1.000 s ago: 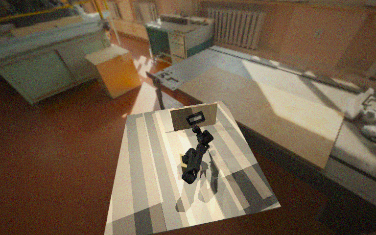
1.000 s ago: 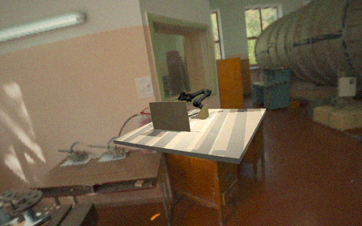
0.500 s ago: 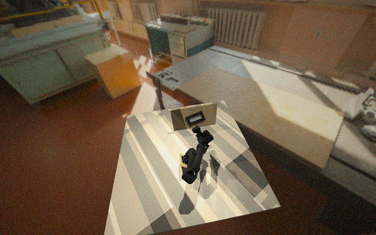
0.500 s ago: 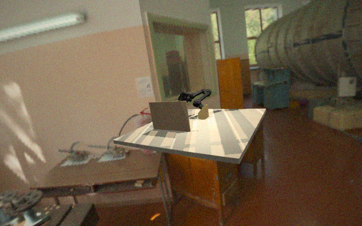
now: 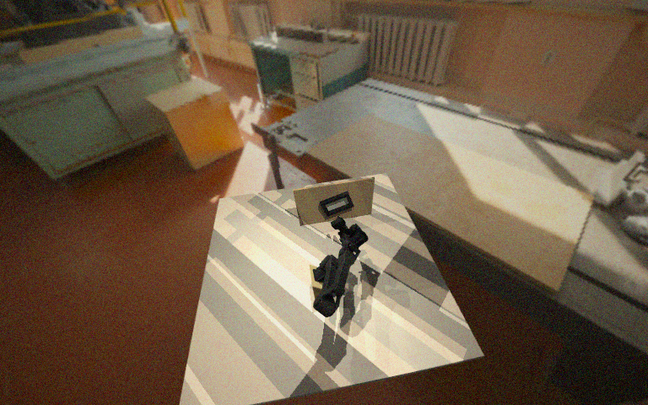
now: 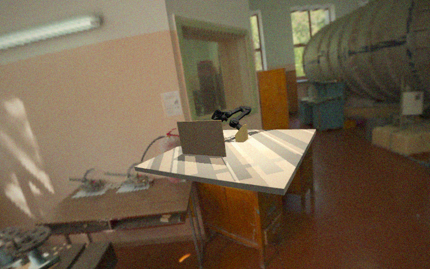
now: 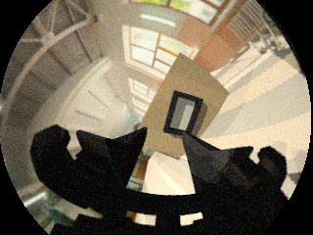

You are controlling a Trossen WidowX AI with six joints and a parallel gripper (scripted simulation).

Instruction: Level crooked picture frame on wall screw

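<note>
My gripper tip is now 20 cm short of the black picture frame, 2 cm to the left of it and 9 cm above it. Also, from my gripper tip: tan wall board: 22 cm ahead, 2 cm to the right, 10 cm below.
</note>
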